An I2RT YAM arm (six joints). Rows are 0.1 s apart.
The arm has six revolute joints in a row. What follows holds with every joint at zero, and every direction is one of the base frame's. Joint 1 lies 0.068 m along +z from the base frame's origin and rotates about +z. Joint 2 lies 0.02 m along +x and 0.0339 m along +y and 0.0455 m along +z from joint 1 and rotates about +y. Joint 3 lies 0.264 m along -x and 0.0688 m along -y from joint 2 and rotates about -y. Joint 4 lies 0.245 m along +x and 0.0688 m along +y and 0.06 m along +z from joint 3 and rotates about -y. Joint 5 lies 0.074 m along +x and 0.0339 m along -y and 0.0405 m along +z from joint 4 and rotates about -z. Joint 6 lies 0.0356 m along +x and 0.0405 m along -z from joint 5 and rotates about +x. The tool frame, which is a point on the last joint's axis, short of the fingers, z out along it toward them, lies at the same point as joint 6; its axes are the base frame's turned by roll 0, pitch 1.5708 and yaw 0 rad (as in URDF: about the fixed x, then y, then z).
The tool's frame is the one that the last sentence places.
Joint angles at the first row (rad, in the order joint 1, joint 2, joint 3, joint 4, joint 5, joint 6):
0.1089 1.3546 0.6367 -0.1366 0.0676 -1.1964
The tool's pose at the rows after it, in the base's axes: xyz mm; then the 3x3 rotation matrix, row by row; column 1 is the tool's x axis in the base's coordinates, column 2 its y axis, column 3 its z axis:
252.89, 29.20, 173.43; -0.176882, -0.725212, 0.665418; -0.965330, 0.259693, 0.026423; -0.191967, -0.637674, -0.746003
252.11, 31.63, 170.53; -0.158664, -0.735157, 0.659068; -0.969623, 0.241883, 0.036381; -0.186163, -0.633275, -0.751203
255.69, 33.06, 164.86; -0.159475, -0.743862, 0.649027; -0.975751, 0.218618, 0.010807; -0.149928, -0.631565, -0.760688
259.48, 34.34, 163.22; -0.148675, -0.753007, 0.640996; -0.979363, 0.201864, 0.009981; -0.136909, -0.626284, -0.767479
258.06, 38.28, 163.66; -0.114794, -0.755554, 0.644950; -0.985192, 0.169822, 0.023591; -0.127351, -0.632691, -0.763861
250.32, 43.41, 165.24; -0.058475, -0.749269, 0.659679; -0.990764, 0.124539, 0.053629; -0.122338, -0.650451, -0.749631
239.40, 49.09, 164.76; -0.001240, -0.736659, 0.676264; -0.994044, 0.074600, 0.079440; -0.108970, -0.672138, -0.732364
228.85, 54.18, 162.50; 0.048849, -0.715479, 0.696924; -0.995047, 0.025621, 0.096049; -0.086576, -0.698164, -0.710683
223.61, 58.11, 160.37; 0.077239, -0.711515, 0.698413; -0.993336, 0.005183, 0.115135; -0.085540, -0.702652, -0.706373
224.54, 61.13, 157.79; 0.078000, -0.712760, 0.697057; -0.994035, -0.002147, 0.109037; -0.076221, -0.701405, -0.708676
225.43, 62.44, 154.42; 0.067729, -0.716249, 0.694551; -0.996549, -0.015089, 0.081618; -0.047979, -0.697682, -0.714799
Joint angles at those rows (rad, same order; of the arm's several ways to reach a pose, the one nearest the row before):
0.1227 1.3300 0.6182 -0.1319 0.0552 -1.2164
0.1319 1.3360 0.6121 -0.1274 0.0506 -1.2272
0.1396 1.3697 0.6166 -0.1151 0.0797 -1.2440
0.1426 1.3928 0.6304 -0.1166 0.0813 -1.2578
0.1579 1.3868 0.6259 -0.1120 0.0782 -1.2793
0.1810 1.3486 0.5968 -0.0982 0.0660 -1.3099
0.2116 1.3011 0.5524 -0.0753 0.0644 -1.3406
0.2438 1.2581 0.5033 -0.0385 0.0751 -1.3713
0.2654 1.2426 0.4817 -0.0261 0.0721 -1.3775
0.2792 1.2593 0.4817 -0.0139 0.0874 -1.3745
0.2884 1.2777 0.4817 -0.0077 0.1195 -1.3790

